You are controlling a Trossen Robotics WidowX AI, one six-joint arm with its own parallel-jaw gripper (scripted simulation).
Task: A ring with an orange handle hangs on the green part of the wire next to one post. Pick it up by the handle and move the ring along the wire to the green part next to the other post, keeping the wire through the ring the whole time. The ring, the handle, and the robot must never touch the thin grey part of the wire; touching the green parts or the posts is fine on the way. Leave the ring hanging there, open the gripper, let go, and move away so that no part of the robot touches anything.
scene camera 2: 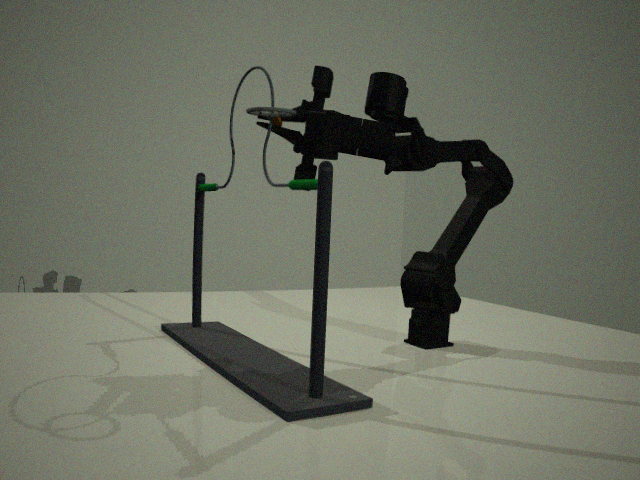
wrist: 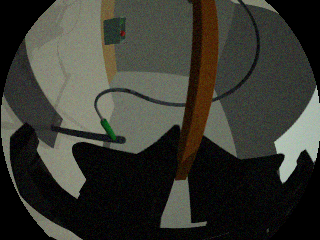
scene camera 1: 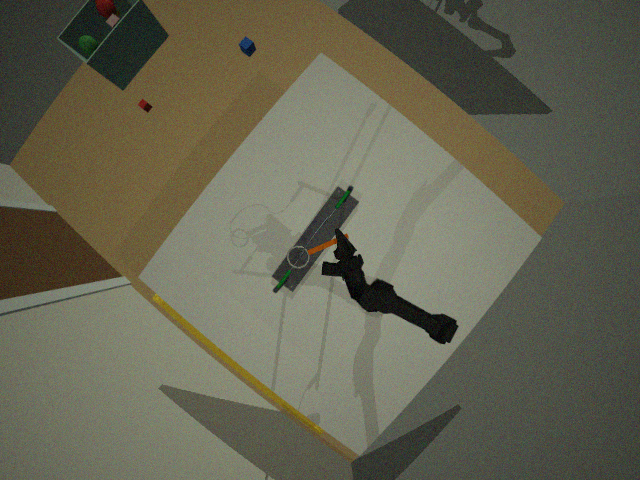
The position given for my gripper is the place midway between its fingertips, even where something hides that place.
Note:
My gripper (scene camera 2: 257, 119) carries a ring.
My gripper shows as well in the wrist view (wrist: 181, 130) and in scene camera 1 (scene camera 1: 336, 228).

